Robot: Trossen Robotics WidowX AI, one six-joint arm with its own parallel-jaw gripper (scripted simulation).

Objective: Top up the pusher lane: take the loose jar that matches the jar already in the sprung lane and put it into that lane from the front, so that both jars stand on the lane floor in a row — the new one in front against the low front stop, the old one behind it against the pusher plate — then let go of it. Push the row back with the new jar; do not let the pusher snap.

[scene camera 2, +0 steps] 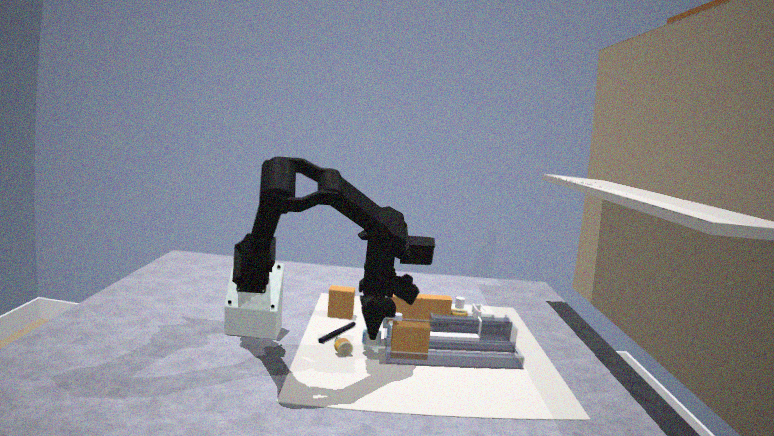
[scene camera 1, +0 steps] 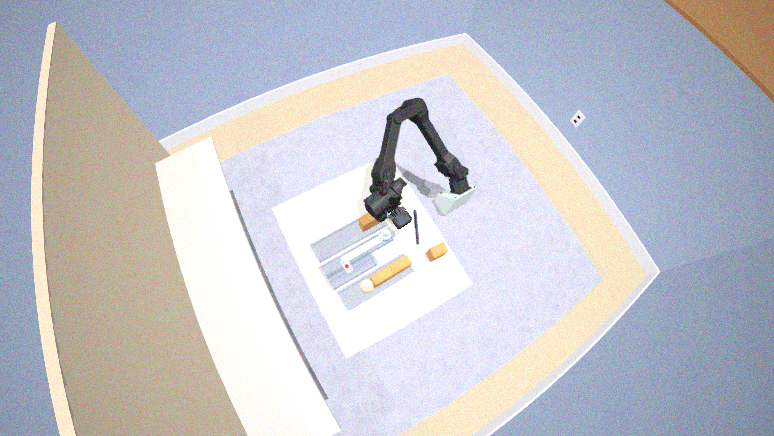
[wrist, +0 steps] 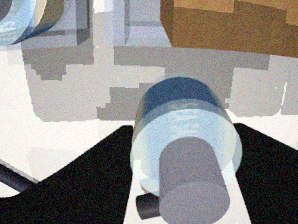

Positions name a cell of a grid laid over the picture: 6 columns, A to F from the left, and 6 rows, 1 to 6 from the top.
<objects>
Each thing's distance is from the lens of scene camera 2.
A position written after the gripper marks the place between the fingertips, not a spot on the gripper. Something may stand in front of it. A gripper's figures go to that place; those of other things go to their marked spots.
gripper (scene camera 2: C5): 113 cm
brown box (scene camera 2: D5): 111 cm
brown box (scene camera 2: C5): 132 cm
</objects>
